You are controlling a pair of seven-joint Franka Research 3 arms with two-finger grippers.
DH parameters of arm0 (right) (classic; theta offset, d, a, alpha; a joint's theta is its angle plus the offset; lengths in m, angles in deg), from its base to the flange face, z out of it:
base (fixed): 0 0 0 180
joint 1: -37.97 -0.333 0 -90
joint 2: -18.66 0 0 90
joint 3: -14.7 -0.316 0.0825 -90
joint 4: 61.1 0 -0.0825 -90
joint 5: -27.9 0.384 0 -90
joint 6: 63.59 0 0.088 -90
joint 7: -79.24 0.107 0 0
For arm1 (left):
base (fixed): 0 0 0 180
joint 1: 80.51 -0.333 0 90
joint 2: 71.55 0 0 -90
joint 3: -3.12 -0.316 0.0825 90
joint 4: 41.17 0 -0.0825 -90
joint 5: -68.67 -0.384 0 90
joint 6: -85.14 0 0.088 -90
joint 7: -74.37 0.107 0 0
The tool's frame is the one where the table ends.
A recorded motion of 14 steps. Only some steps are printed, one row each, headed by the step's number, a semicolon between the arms.
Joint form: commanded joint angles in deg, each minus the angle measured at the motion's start. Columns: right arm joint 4, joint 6, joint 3, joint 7, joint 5, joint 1, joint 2; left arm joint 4, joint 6, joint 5, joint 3, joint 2, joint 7, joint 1.
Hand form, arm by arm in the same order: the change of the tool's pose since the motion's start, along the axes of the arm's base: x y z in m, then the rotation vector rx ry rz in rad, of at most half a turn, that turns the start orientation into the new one. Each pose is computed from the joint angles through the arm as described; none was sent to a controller.
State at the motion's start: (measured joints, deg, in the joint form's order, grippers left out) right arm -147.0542 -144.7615 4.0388 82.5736 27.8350 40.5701 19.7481; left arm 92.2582 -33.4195 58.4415 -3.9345 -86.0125 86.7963 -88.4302
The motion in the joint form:
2: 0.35 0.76 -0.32 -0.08 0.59 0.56 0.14; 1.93 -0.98 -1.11 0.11 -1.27 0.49 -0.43
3: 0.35 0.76 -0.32 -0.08 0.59 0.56 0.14; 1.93 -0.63 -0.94 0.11 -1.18 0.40 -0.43
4: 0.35 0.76 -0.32 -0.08 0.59 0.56 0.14; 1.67 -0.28 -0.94 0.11 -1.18 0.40 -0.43
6: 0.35 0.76 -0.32 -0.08 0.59 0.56 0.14; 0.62 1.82 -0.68 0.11 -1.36 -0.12 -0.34
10: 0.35 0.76 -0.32 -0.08 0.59 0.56 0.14; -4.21 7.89 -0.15 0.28 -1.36 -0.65 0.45
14: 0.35 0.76 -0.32 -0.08 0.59 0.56 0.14; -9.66 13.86 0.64 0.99 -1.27 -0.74 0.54
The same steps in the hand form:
2: -0.0022 -0.0011 0.0030 0.0090 0.0061 -0.0018; -0.0084 0.0008 -0.0038 0.0139 -0.0009 -0.0157
3: -0.0022 -0.0011 0.0030 0.0090 0.0061 -0.0018; -0.0089 0.0006 -0.0051 0.0102 0.0058 -0.0118
4: -0.0022 -0.0011 0.0030 0.0090 0.0061 -0.0018; -0.0086 0.0009 -0.0035 0.0104 0.0074 -0.0109
6: -0.0022 -0.0011 0.0030 0.0090 0.0061 -0.0018; -0.0089 0.0010 0.0032 0.0059 0.0203 0.0042
10: -0.0022 -0.0011 0.0030 0.0090 0.0061 -0.0018; -0.0021 -0.0023 0.0337 0.0023 0.0392 0.0176
14: -0.0022 -0.0011 0.0030 0.0090 0.0061 -0.0018; 0.0038 -0.0056 0.0694 -0.0027 0.0475 0.0271

